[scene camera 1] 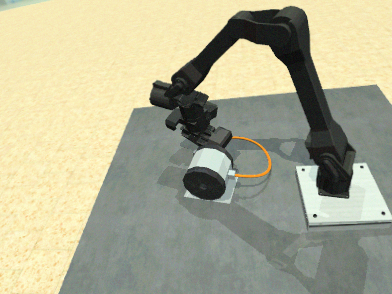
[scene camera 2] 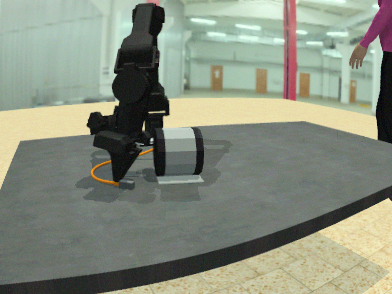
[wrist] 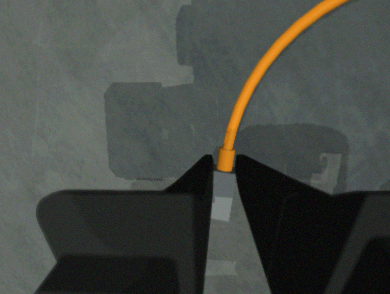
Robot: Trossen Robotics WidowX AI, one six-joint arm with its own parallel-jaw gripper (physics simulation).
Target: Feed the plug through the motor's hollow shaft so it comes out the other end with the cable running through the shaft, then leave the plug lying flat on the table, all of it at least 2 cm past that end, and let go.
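Frame: origin at the arm's base, x left, y back, z up, level; millimetres.
Where they show: gripper, fingertip midpoint: (scene camera 2: 117, 181) (wrist: 223, 162); arm's base, link origin: (scene camera 1: 333, 186).
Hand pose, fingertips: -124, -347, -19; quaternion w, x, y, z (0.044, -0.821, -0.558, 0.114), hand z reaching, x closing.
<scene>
Each offset is from my fingertips to the centre of the thing, as dx, dy, dz. "*": to the spot under its first point. Level surfaces: height alone.
The motor {+134, +63, +39} (scene camera 1: 210, 161) (scene camera 2: 178, 150) is a white drum with black end caps, lying on its side. A dark centre opening {* +173, +56, +30} (scene camera 1: 203, 186) shows in its near end cap in the first scene view. The orange cable (scene camera 1: 270, 162) (scene camera 2: 93, 172) (wrist: 260, 70) loops from the motor's side round to the grey plug {+19, -9, -5} (scene camera 2: 128, 184) (wrist: 223, 185). The plug is at table level, beyond the motor's far end, outside the shaft. My gripper (scene camera 2: 120, 179) (wrist: 223, 162) points down and is shut on the plug, near its cable end. The motor hides the fingertips and plug in the first scene view.
A pale base plate {+134, +60, -11} (scene camera 1: 225, 197) (scene camera 2: 181, 179) lies under the motor. The arm's white mounting plate (scene camera 1: 372, 200) is at the right in the first scene view. The dark table top {dz -12} (scene camera 1: 150, 250) (scene camera 2: 250, 200) has a front edge in the second scene view.
</scene>
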